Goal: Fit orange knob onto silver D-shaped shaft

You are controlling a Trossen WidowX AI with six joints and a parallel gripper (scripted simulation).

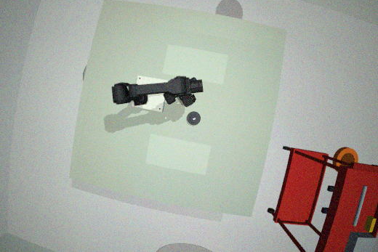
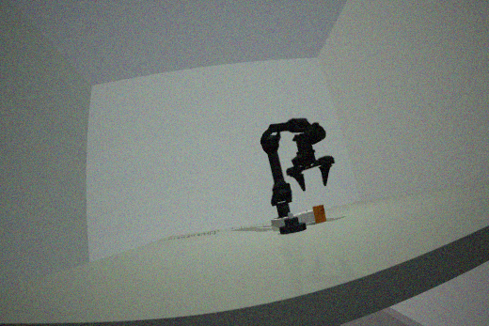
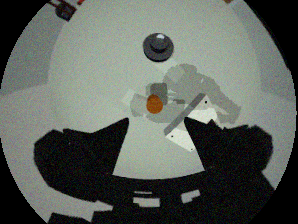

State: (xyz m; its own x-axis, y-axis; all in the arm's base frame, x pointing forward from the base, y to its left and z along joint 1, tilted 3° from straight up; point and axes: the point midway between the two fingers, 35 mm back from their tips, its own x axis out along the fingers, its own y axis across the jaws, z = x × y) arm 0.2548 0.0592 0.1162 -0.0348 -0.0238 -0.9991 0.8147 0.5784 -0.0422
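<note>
Right now my gripper tip is 8 cm above the orange knob. Also, from my gripper tip: round pedestal 14 cm to the right, 9 cm below, 8 cm ahead.
</note>
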